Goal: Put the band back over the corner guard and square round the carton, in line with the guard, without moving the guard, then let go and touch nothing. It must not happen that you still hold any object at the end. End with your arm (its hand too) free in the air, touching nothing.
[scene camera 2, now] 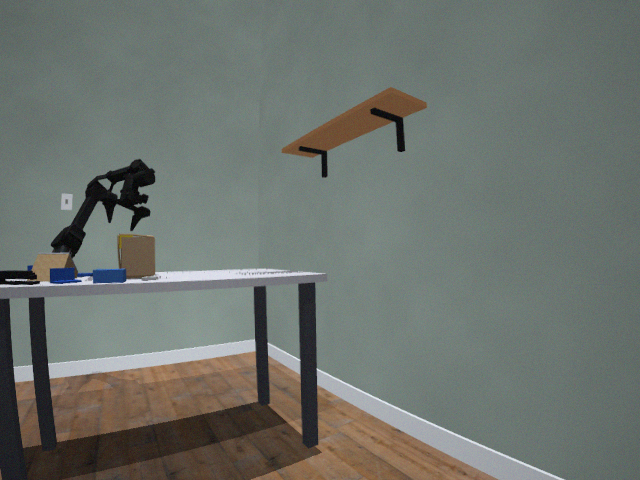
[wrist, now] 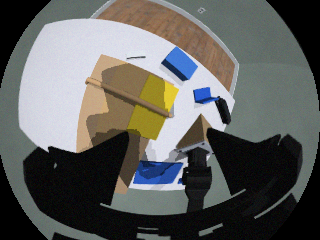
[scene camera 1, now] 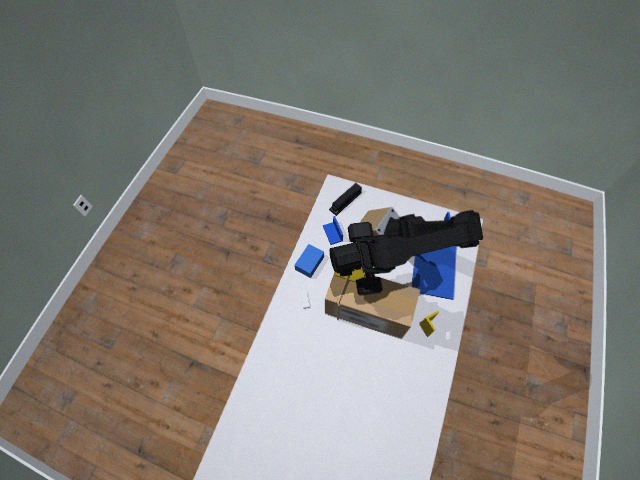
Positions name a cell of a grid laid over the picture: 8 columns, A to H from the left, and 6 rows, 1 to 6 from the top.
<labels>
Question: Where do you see a yellow corner guard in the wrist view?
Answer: At D4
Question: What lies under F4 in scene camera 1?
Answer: A blue mat.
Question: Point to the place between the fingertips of my gripper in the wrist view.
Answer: E4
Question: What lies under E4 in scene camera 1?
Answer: My gripper.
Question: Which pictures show my gripper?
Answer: Scene camera 2, the wrist view and scene camera 1: all of them.
</labels>
